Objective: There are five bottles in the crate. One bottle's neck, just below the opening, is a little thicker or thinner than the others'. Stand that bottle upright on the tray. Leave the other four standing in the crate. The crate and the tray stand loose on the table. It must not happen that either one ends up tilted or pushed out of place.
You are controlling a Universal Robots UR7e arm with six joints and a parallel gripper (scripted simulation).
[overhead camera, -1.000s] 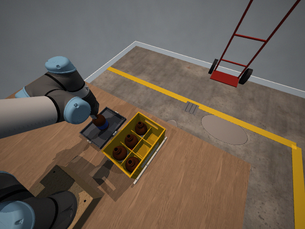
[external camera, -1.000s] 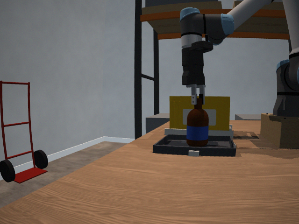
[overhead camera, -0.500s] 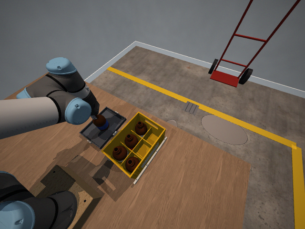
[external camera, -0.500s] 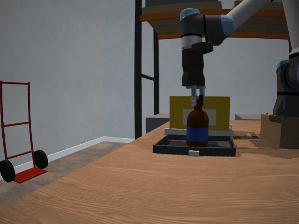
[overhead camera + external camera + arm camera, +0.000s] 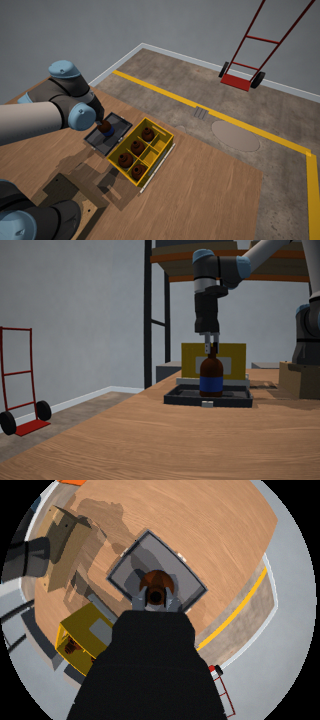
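Now: hand 15 cm above the dark tray. From my hand the other things lie so: glass bottle (7 cm behind, 34 cm to the right, 7 cm below); yellow crate (2 cm ahead, 29 cm to the right, 7 cm below).
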